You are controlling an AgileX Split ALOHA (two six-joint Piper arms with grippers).
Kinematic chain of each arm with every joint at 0, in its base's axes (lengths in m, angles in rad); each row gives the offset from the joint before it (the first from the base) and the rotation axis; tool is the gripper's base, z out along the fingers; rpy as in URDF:
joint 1: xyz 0 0 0.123 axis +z
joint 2: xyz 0 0 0 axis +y
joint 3: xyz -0.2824 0 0.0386 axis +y
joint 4: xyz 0.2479 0 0.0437 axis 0.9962 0 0.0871
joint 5: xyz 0 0 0 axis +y
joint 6: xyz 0.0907 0 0.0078 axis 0.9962 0 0.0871
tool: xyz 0 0 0 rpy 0 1.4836 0
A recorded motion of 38 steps. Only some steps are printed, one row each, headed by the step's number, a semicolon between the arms.
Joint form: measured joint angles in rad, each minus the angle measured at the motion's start. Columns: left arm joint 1, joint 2, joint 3, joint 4, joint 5, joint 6; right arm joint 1, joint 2, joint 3, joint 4, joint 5, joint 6.
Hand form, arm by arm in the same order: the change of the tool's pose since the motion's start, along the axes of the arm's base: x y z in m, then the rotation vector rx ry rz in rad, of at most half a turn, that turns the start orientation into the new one. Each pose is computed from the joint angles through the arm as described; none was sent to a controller.
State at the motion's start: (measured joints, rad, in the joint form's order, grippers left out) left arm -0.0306 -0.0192 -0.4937 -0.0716 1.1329 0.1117; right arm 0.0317 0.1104 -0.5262 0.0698 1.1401 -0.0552
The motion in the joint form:
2: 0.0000 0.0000 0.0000 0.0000 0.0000 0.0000; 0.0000 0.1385 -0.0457 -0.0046 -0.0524 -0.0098
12: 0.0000 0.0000 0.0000 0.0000 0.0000 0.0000; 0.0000 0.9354 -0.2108 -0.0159 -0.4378 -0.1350
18: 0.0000 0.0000 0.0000 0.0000 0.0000 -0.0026; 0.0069 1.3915 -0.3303 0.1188 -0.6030 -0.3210
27: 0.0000 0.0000 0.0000 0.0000 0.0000 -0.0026; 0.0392 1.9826 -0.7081 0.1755 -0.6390 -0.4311
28: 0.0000 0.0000 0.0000 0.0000 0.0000 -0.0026; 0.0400 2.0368 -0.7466 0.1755 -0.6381 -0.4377
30: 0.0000 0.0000 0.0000 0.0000 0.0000 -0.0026; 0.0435 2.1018 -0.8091 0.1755 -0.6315 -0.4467
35: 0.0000 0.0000 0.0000 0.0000 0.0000 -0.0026; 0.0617 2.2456 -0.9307 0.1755 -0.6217 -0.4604
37: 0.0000 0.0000 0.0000 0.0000 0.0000 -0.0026; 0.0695 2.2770 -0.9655 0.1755 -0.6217 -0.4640
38: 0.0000 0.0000 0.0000 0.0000 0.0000 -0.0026; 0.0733 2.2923 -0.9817 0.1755 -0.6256 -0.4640
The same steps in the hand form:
2: 0.0000 0.0000 0.0000 0.0000 0.0000 0.0000; 0.0221 0.0002 0.0146 -0.0116 0.0396 0.0008
12: 0.0000 0.0000 0.0000 0.0000 0.0000 0.0000; 0.1904 0.0034 0.0019 -0.1167 0.2770 0.0663
18: 0.0000 0.0000 0.0000 -0.0022 0.0002 0.0013; 0.2793 0.0138 -0.0656 -0.1131 0.4313 0.1713
27: 0.0000 0.0000 0.0000 -0.0022 0.0002 0.0013; 0.3897 0.0328 -0.1752 -0.1308 0.5930 0.2700
28: 0.0000 0.0000 0.0000 -0.0022 0.0002 0.0013; 0.3976 0.0337 -0.1885 -0.1337 0.6086 0.2774
30: 0.0000 0.0000 0.0000 -0.0022 0.0002 0.0013; 0.4098 0.0362 -0.2017 -0.1387 0.6158 0.2902
35: 0.0000 0.0000 0.0000 -0.0022 0.0002 0.0013; 0.4295 0.0458 -0.2374 -0.1491 0.6442 0.3233
37: 0.0000 0.0000 0.0000 -0.0022 0.0002 0.0013; 0.4352 0.0498 -0.2439 -0.1539 0.6398 0.3336
38: 0.0000 0.0000 0.0000 -0.0022 0.0002 0.0013; 0.4381 0.0518 -0.2472 -0.1558 0.6350 0.3361

